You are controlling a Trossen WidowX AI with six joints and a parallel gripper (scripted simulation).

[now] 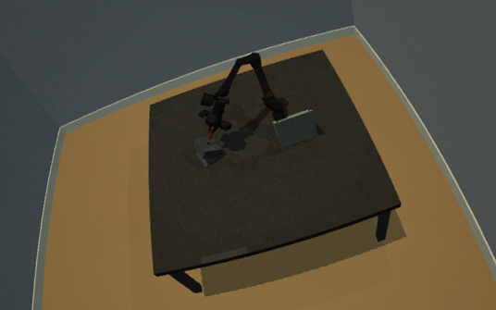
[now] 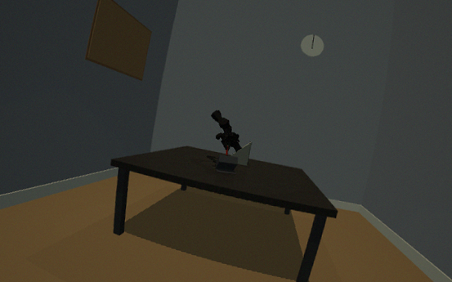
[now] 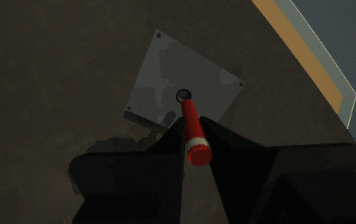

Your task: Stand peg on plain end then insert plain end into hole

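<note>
My gripper tip is 5 cm short of the grey sloped panel, 2 cm to the right of it and 8 cm above it. From my gripper tip the other things lie so: peg (1 cm behind, 1 cm above).
</note>
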